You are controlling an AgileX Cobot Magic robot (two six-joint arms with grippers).
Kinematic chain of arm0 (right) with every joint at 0, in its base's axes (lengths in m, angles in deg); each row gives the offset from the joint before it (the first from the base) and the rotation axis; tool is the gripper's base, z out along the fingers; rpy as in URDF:
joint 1: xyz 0 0 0.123 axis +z
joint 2: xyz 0 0 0 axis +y
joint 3: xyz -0.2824 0 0.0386 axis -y
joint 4: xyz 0.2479 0 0.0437 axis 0.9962 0 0.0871
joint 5: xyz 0 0 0 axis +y
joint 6: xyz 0.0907 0 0.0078 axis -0.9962 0 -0.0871
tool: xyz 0 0 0 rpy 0 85 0
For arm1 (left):
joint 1: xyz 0 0 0.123 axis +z
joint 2: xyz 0 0 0 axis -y
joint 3: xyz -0.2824 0 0.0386 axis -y
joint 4: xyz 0.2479 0 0.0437 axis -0.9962 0 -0.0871
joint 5: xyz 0 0 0 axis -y
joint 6: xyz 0.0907 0 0.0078 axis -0.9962 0 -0.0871
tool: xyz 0 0 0 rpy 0 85 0
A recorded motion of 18 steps. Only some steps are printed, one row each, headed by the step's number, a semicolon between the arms.
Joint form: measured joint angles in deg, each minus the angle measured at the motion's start. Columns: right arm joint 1, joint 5, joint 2, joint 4, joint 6, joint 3; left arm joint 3, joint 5, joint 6, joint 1, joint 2, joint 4.
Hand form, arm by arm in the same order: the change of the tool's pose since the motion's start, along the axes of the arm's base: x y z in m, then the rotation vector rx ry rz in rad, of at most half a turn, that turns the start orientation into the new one. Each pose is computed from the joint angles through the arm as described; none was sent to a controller.
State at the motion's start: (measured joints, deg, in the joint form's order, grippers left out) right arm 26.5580 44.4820 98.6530 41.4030 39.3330 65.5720; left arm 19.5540 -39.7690 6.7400 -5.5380 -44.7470 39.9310
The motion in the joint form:
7: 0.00 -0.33 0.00 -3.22 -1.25 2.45; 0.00 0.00 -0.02 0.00 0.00 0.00
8: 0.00 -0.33 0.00 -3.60 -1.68 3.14; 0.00 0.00 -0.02 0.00 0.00 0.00
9: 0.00 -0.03 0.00 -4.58 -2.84 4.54; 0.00 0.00 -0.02 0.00 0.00 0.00
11: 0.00 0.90 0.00 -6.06 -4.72 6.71; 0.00 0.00 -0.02 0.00 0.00 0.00
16: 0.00 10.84 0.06 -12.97 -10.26 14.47; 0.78 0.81 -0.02 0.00 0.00 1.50
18: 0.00 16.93 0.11 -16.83 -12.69 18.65; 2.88 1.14 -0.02 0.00 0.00 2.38
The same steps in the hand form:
7: 0.0072 0.0003 0.0096 -0.0219 -0.0528 0.0046; 0.0000 0.0000 0.0000 0.0002 -0.0002 -0.0003
8: 0.0090 0.0008 0.0126 -0.0206 -0.0619 0.0013; 0.0000 0.0000 0.0000 0.0002 -0.0002 -0.0003
9: 0.0121 0.0016 0.0187 -0.0207 -0.0749 -0.0051; 0.0000 0.0000 0.0000 0.0002 -0.0002 -0.0003
11: 0.0159 0.0027 0.0280 -0.0213 -0.0874 -0.0127; 0.0000 0.0000 0.0000 0.0002 -0.0002 -0.0003
16: 0.0186 0.0020 0.0572 -0.0850 -0.0626 0.0349; 0.0031 -0.0008 0.0054 -0.0236 -0.0223 0.0173
18: 0.0183 -0.0009 0.0725 -0.1381 -0.0460 0.0611; 0.0080 -0.0017 0.0171 -0.0411 -0.0617 0.0255

